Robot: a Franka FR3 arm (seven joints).
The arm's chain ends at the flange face. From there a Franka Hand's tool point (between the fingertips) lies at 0.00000 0.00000 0.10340 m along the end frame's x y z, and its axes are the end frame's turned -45 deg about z.
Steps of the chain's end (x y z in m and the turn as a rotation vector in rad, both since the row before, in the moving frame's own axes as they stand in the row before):
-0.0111 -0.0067 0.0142 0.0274 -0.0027 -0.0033
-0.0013 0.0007 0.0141 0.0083 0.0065 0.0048
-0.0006 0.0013 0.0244 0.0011 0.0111 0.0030
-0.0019 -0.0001 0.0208 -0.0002 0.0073 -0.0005
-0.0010 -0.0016 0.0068 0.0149 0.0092 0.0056
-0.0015 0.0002 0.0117 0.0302 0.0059 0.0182
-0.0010 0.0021 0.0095 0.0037 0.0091 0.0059
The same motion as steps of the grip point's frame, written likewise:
-0.0013 -0.0148 0.0142 0.0213 0.0175 -0.0033
-0.0003 -0.0006 0.0141 0.0013 0.0105 0.0048
-0.0005 0.0012 0.0244 -0.0071 0.0086 0.0030
-0.0008 -0.0009 0.0208 -0.0053 0.0050 -0.0005
0.0022 -0.0023 0.0068 0.0040 0.0170 0.0056
0.0015 -0.0027 0.0117 0.0172 0.0255 0.0182
-0.0013 0.0012 0.0095 -0.0038 0.0091 0.0059

